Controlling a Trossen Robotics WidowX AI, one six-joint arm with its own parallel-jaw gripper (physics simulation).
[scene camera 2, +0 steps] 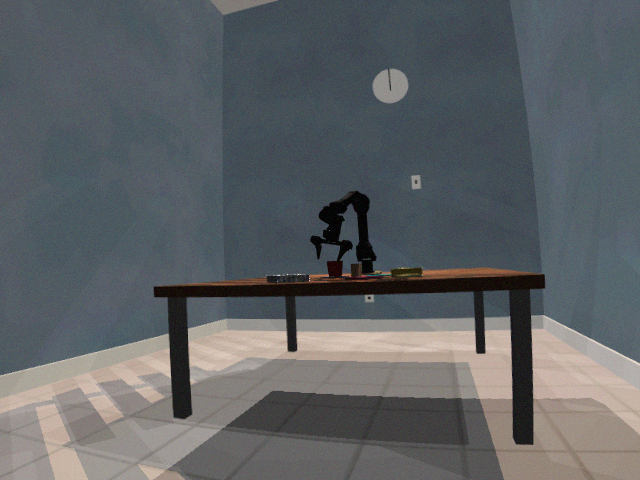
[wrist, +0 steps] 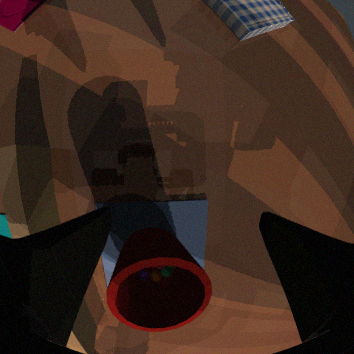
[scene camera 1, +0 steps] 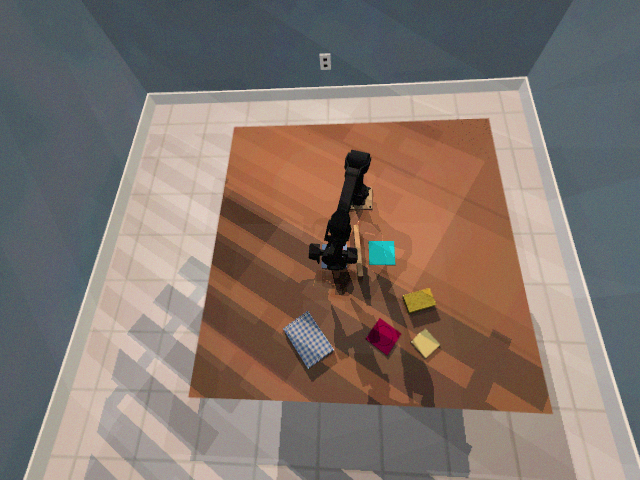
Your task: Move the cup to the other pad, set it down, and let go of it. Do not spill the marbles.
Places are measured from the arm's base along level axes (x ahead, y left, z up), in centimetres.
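Pixels of known places: gripper, fingertip midpoint: point(scene camera 2: 327, 260) point(wrist: 187, 218); arm's base, link origin: point(scene camera 2: 367, 272) point(scene camera 1: 357, 198).
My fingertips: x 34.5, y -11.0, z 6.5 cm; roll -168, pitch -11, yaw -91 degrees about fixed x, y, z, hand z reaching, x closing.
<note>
Ahead of a thing's pixels: the offset from my fingertips to its top centre. "pt": to the spot under its first point.
The red cup {dx -6.1, dy +1.5, dz -0.1 cm} point(scene camera 2: 334, 268) point(wrist: 152, 245) stands upright on the blue pad {dx -6.2, dy +1.2, dz -7.2 cm} point(scene camera 1: 325, 264) point(wrist: 191, 225); several small marbles show inside it in the wrist view. The arm hides the cup in scene camera 1. The other pad, teal {dx -8.2, dy +21.6, dz -7.2 cm} point(scene camera 1: 381, 253) point(wrist: 4, 226), lies on the far side of a low wooden bar point(scene camera 1: 357, 242) point(scene camera 2: 356, 270). My gripper point(scene camera 1: 333, 253) point(scene camera 2: 329, 258) point(wrist: 187, 218) is open and empty, pointing down with its fingertips a little above the cup's rim. In the wrist view the cup is nearer the left finger than the right one.
The wooden bar stands between the two pads. A blue checked cloth-like block {dx +29.0, dy -7.5, dz -5.0 cm} point(scene camera 1: 308, 339) point(scene camera 2: 287, 277) point(wrist: 252, 17), a magenta square {pt dx +26.6, dy +21.6, dz -6.7 cm} point(scene camera 1: 383, 336) point(wrist: 14, 12), a yellow block {dx +12.3, dy +35.7, dz -4.5 cm} point(scene camera 1: 419, 300) point(scene camera 2: 406, 271) and a pale yellow square {pt dx +28.3, dy +37.3, dz -6.6 cm} point(scene camera 1: 425, 343) lie farther from the arm's base.
</note>
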